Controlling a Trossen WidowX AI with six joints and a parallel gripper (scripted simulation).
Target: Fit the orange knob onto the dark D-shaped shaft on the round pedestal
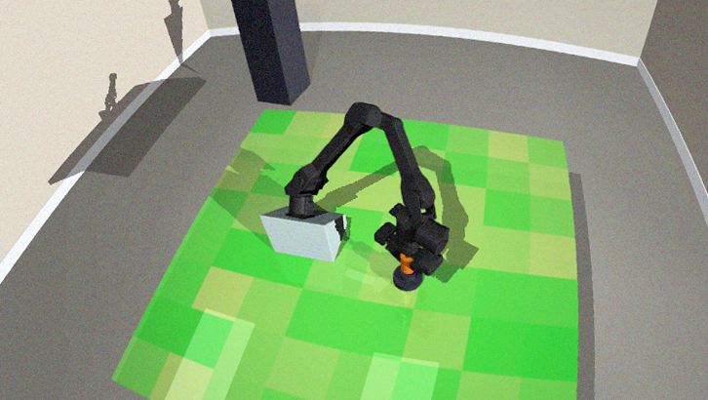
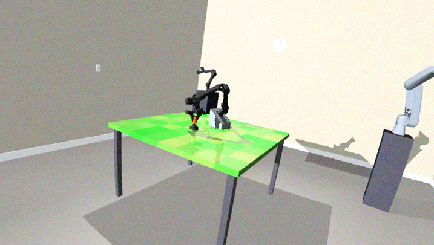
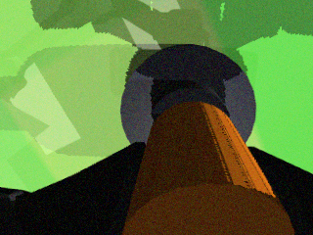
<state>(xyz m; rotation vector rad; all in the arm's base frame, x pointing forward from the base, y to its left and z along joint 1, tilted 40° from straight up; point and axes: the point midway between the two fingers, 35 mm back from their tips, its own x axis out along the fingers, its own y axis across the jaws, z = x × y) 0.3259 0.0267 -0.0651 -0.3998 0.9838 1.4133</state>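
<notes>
My gripper tip is 2 cm below the orange knob. Also, from my gripper tip: round pedestal: 4 cm below.
</notes>
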